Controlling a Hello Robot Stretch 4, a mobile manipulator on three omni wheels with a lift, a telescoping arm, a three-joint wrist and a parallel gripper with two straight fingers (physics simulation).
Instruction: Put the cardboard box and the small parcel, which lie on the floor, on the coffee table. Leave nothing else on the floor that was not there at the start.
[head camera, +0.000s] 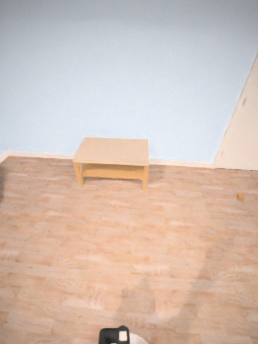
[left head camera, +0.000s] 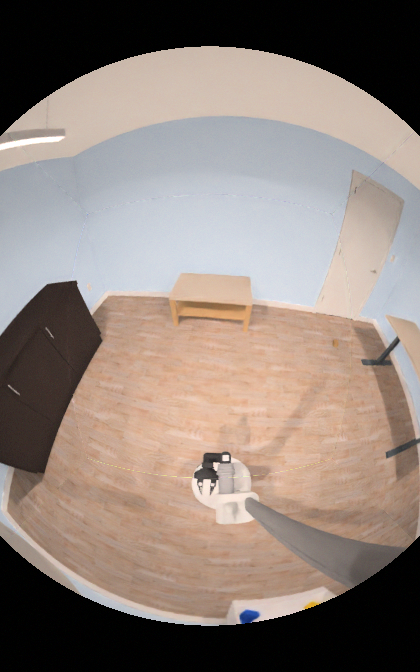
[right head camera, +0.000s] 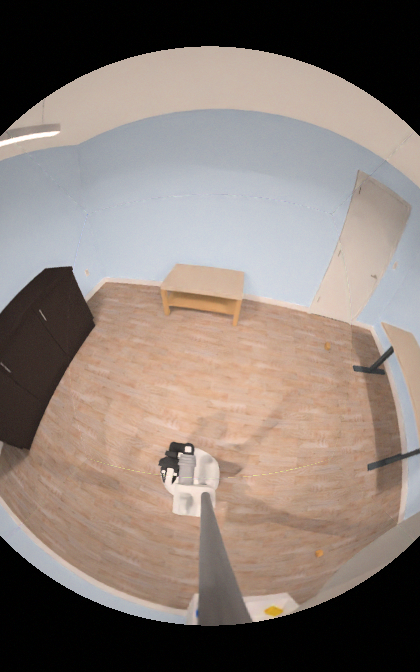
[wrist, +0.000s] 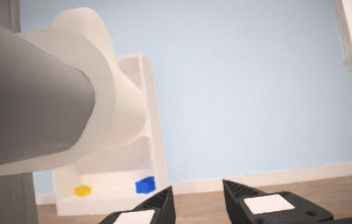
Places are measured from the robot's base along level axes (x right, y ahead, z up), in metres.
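Pixels of known places: gripper, fingertip midpoint: (wrist: 199, 198).
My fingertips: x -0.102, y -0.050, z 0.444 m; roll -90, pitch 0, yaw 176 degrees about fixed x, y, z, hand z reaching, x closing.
Observation:
Ahead of a thing's pixels: the offset from my fingertips to its top centre. Level surfaces: height alone.
The coffee table @(dz -0.022 m) (head camera: 115, 151) (left head camera: 212, 287) (right head camera: 205, 281) stands against the far blue wall, with no object visible on its pale top. A small orange-brown box-like thing (head camera: 240, 197) (left head camera: 335, 343) (right head camera: 328, 345) lies on the floor to the right of the table, towards the door. A second small orange thing (right head camera: 319, 553) lies on the floor at the lower right in the right head view. Both are too small to tell which is the cardboard box or the parcel. My gripper (wrist: 199, 198) is open and empty, held over the robot's base, far from both.
A dark cabinet (left head camera: 55, 350) (right head camera: 50, 340) stands at the left. A desk (left head camera: 406, 332) (right head camera: 400, 345) with dark legs stands at the right, near the door (left head camera: 367, 245) (right head camera: 372, 245). A white shelf unit (wrist: 157, 135) holds a blue thing @(dx +0.277, dy -1.385, dz -0.297 m) (wrist: 145, 185) and a yellow thing @(dx +0.832, dy -1.511, dz -0.327 m) (wrist: 82, 191).

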